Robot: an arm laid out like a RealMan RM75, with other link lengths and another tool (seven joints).
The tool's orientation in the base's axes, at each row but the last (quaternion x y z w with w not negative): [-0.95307, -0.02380, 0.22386, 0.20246]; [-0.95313, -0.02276, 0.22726, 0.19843]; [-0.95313, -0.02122, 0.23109, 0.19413]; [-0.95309, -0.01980, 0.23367, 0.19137]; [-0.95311, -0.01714, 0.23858, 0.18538]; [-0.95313, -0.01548, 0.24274, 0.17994]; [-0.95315, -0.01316, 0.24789, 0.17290]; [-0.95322, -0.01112, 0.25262, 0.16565]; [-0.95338, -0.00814, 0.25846, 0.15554]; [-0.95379, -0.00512, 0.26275, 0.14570]
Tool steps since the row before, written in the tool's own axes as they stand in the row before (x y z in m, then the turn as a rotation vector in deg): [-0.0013, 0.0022, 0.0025, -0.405, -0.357, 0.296]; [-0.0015, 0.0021, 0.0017, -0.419, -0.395, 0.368]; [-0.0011, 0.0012, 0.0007, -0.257, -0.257, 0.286]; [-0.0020, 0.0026, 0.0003, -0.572, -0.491, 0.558]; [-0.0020, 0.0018, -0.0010, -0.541, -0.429, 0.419]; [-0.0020, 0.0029, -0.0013, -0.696, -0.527, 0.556]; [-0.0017, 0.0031, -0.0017, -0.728, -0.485, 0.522]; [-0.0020, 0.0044, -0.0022, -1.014, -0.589, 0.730]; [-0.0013, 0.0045, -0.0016, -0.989, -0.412, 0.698]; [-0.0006, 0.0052, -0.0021, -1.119, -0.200, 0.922]
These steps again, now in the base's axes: [-0.0024, -0.0013, -0.0024, -0.477, 0.383, 0.068]; [-0.0022, -0.0015, -0.0016, -0.520, 0.443, 0.030]; [-0.0014, -0.0010, -0.0006, -0.345, 0.307, -0.025]; [-0.0021, -0.0026, -0.0003, -0.736, 0.580, -0.022]; [-0.0014, -0.0023, 0.0011, -0.648, 0.478, 0.055]; [-0.0013, -0.0034, 0.0010, -0.844, 0.598, 0.048]; [-0.0009, -0.0037, 0.0011, -0.858, 0.544, 0.077]; [-0.0010, -0.0050, 0.0013, -1.202, 0.677, 0.077]; [-0.0006, -0.0049, 0.0006, -1.176, 0.501, 0.038]; [0.0002, -0.0056, 0.0006, -1.415, 0.349, -0.140]
